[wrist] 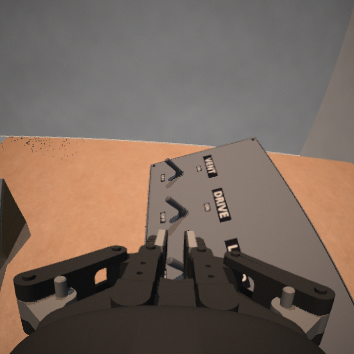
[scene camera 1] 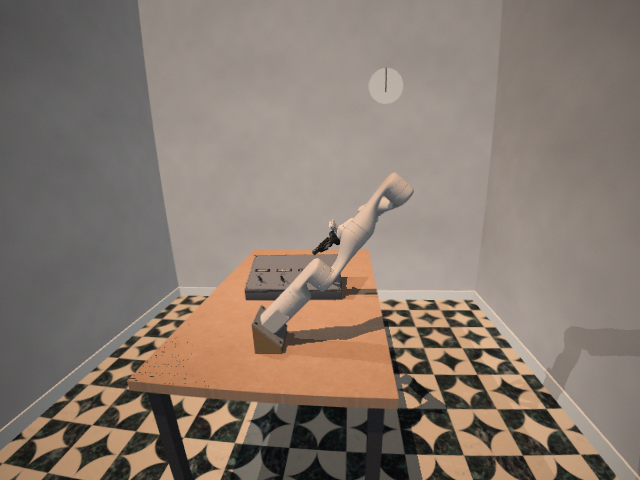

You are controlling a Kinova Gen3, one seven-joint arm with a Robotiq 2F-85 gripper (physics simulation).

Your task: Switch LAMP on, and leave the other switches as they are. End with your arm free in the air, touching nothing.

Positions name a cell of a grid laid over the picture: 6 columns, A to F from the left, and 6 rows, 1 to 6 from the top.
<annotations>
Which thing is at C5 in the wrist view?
The gripper.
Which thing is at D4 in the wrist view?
A grey switch panel.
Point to a grey switch panel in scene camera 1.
At C4
</annotations>
